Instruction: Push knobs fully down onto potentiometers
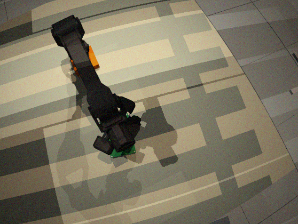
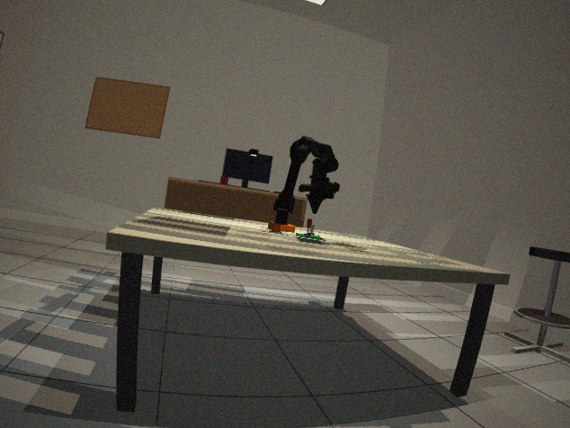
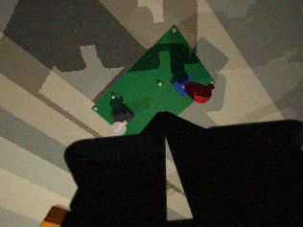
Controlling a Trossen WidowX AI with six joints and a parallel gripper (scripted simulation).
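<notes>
My gripper tip is now 40 mm short of the red knob, 40 mm above it and 20 mm to the left of it. From my gripper tip the other things lie so: grey knob (60 mm below, 50 mm behind, 10 mm to the left).
</notes>
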